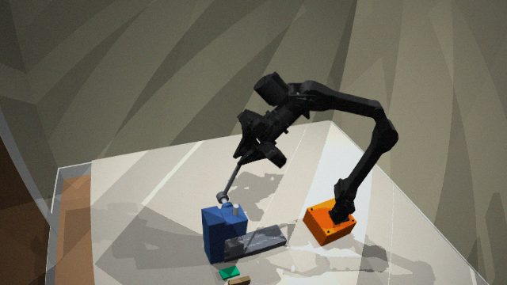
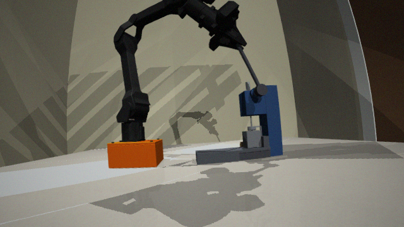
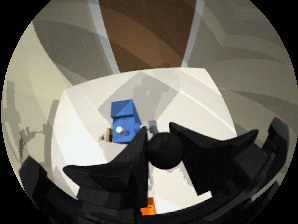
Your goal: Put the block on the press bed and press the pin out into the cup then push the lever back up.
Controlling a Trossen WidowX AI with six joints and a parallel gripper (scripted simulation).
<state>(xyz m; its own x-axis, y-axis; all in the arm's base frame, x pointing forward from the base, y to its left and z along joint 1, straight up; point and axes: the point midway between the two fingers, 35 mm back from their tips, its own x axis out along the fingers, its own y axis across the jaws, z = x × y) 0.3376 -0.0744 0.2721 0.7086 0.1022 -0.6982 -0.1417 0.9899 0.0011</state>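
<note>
Right now the dark lever is 1 cm to the left of my gripper tip and 5 cm below it. Round my gripper tip: round pin 1 cm ahead, 8 cm to the left, 25 cm below; then punch 1 cm ahead, 8 cm to the left, 17 cm below; then green tile 5 cm ahead, 16 cm to the left, 31 cm below.
</note>
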